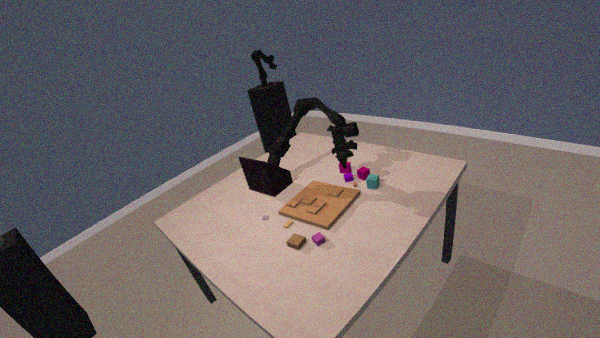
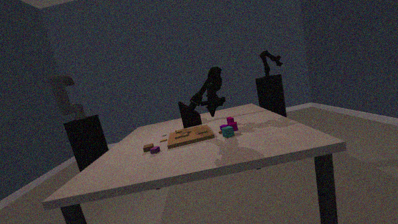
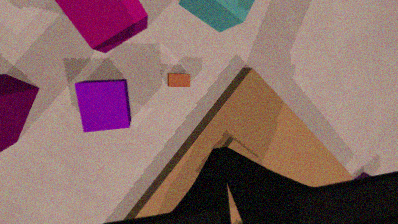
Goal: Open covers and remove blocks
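Now: gripper tip 110 mm above the small orange block, 30 mm to the right of it and 20 mm short of it. Round my gripper tip: magenta block: 120 mm to the left, 90 mm below, 30 mm ahead; brown block: 450 mm to the right, 100 mm below, 10 mm ahead; teal block: 120 mm ahead, 90 mm below, 50 mm to the left.
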